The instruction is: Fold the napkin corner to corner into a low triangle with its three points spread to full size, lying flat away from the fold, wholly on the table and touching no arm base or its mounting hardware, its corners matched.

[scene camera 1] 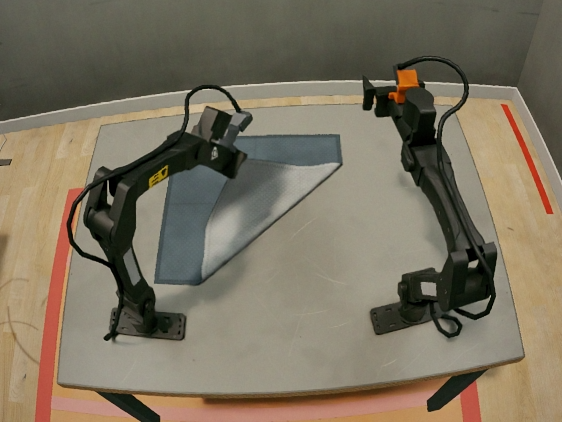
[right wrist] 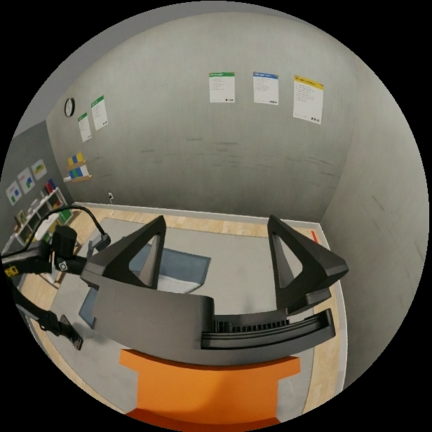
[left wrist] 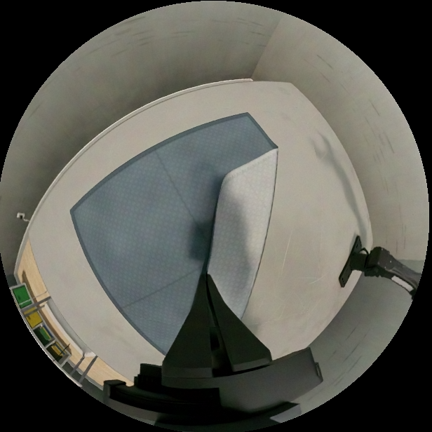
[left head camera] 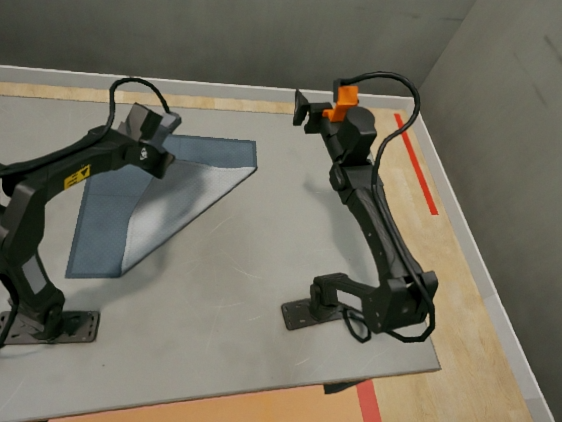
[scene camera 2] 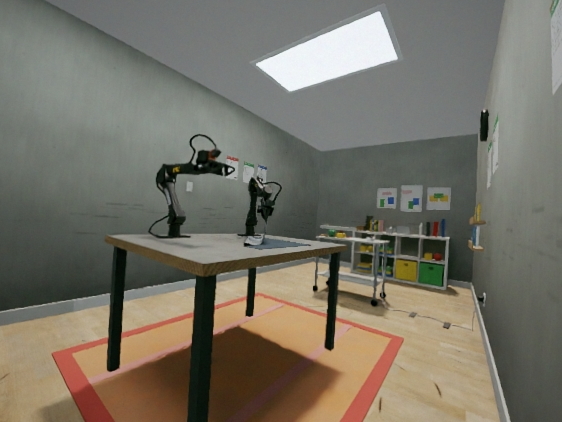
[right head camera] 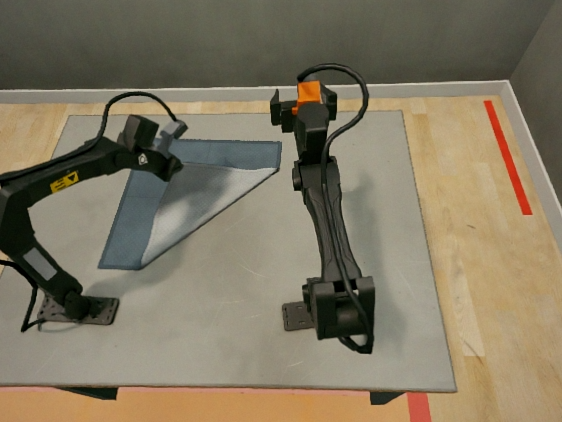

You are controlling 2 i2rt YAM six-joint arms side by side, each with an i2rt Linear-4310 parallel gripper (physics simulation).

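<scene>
The blue napkin (left head camera: 100, 220) (right head camera: 127, 215) (scene camera 1: 185, 220) (scene camera 2: 285, 244) (left wrist: 150, 225) (right wrist: 186, 264) lies on the table, partly folded over diagonally. Its pale underside shows on a raised flap, and blue borders remain uncovered along the far and left sides in scene camera 1. My left gripper (left wrist: 204, 277) is shut on the flap's corner, above the napkin; its fingertips are hidden by the wrist in the head views. My right gripper (right wrist: 215, 220) (scene camera 2: 231, 170) is open and empty, raised high beyond the napkin's right side in scene camera 1.
The grey table (scene camera 1: 300, 350) (scene camera 2: 200, 255) carries both arms. The left arm's base plate (scene camera 1: 172, 325) stands near the napkin's lower left corner. The right arm's base plate (scene camera 1: 382, 320) is farther right. A white cart (scene camera 2: 375, 242) and shelf unit (scene camera 2: 447, 260) stand beyond the table.
</scene>
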